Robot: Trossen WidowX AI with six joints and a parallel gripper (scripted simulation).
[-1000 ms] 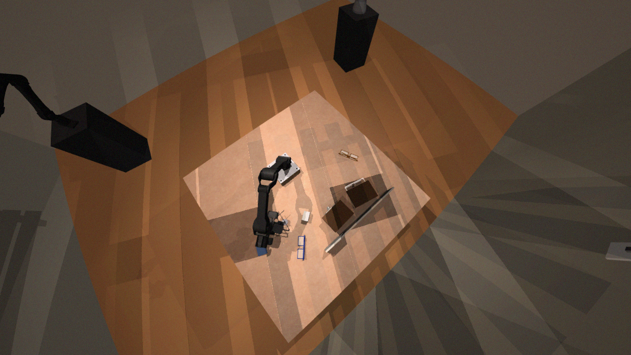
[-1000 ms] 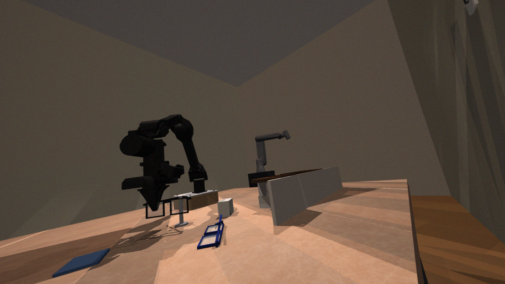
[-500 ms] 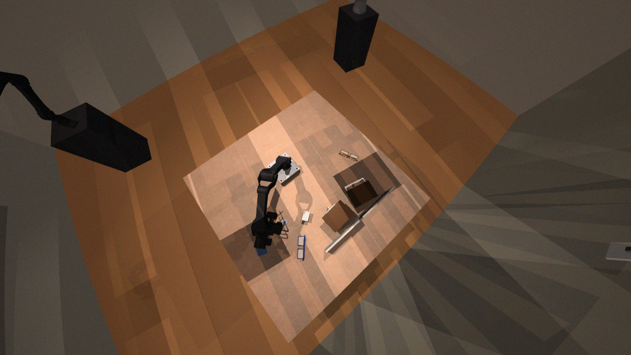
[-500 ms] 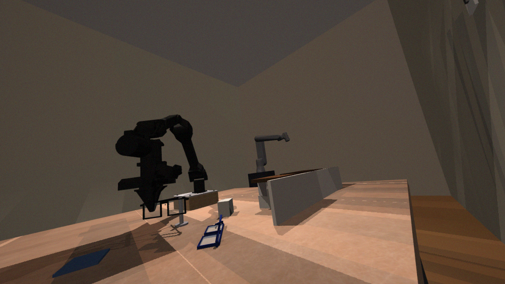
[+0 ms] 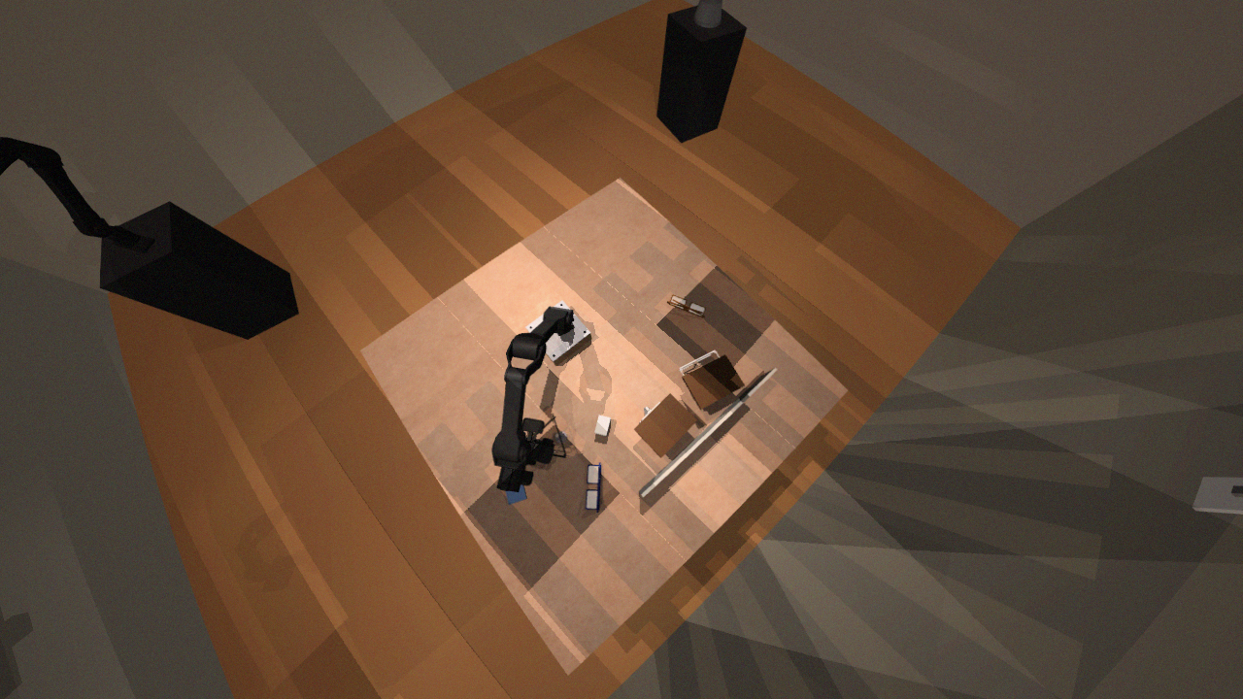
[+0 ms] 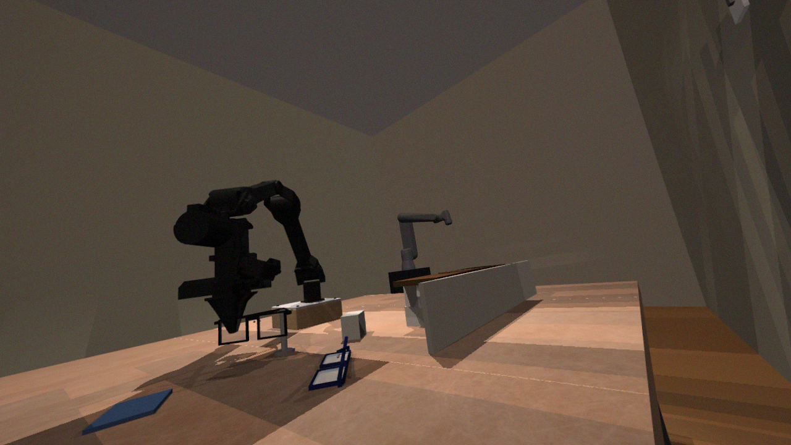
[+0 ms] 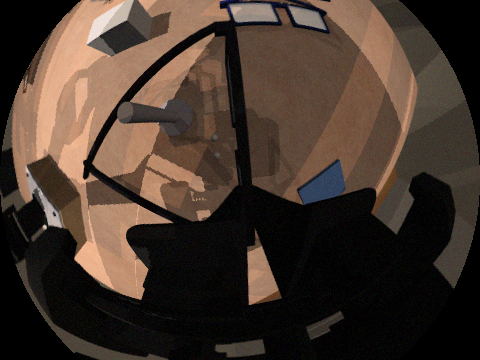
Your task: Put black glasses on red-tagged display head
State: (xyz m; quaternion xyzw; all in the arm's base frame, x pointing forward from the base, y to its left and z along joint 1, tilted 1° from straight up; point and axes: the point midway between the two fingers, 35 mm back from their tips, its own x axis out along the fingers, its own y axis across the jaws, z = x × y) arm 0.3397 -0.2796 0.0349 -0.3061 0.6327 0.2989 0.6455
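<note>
My gripper tip is now 9 cm to the right of the grey post and 4 cm above it. The rest, counted from my gripper tip: white cube (4 cm ahead, 23 cm to the left, 4 cm below); then blue pad (7 cm ahead, 12 cm to the right, 6 cm below); then grey display head (12 cm ahead, 39 cm to the left).
</note>
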